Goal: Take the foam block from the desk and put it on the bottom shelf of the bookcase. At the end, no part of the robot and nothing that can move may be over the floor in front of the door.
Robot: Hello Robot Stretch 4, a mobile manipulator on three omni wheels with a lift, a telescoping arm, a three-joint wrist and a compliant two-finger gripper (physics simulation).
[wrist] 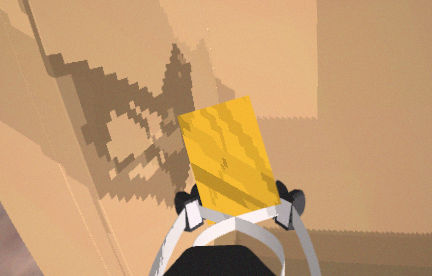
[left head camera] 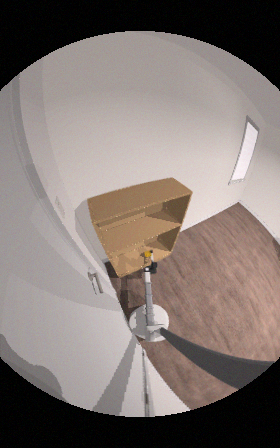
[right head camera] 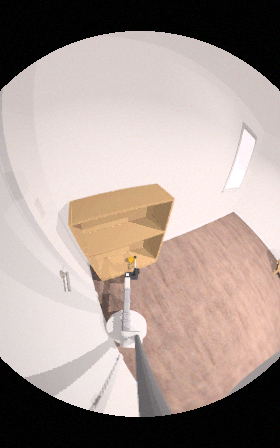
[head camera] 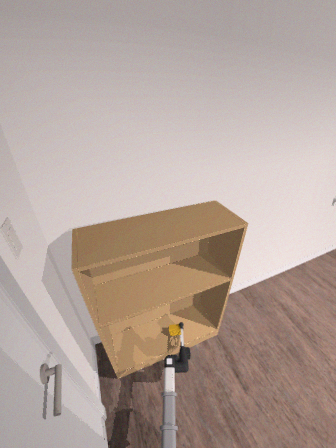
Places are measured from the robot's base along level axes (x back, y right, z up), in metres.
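Where they show: gripper, fingertip midpoint: (wrist: pixel 239 196) (left head camera: pixel 150 251) (right head camera: pixel 134 257) (head camera: pixel 180 326).
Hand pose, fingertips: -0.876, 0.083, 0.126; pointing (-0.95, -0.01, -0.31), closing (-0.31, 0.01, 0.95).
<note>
Things, the pixels of their top centre, and the offset from my fingertips, as dx, dy, dz. "*": a spot on its surface instead. Level surfaces: height alone.
- yellow foam block at its top centre: (wrist: pixel 281 158) (head camera: pixel 176 326) (right head camera: pixel 131 257) (left head camera: pixel 148 251) +0.026, -0.038, +0.042
- tan bookcase at a spot on its surface: (head camera: pixel 160 237) * +0.108, -0.126, +0.906
- Wooden floor at its surface level: dz -0.154
The yellow foam block (head camera: pixel 174 329) (left head camera: pixel 147 254) (right head camera: pixel 131 260) (wrist: pixel 225 150) is held between the two fingertips of my gripper (head camera: pixel 179 328) (wrist: pixel 239 196). The gripper is shut on it, and the block sticks out beyond the fingertips, slightly tilted in the wrist view. Block and fingertips are inside the lower opening of the tan bookcase (head camera: pixel 160 237) (left head camera: pixel 140 195) (right head camera: pixel 120 200), over its bottom shelf (head camera: pixel 150 354). Shadows of the gripper fall on the shelf; the exact gap beneath the block cannot be told. The desk does not show.
A white door with a lever handle (head camera: pixel 58 390) (left head camera: pixel 95 281) (right head camera: pixel 65 280) is close on the left. My arm (head camera: pixel 170 415) reaches forward from the round white base (left head camera: pixel 136 320) (right head camera: pixel 114 327), which stands near the door side. Wooden floor (head camera: pixel 280 350) lies to the right. A window (left head camera: pixel 245 152) (right head camera: pixel 241 160) is at far right.
</note>
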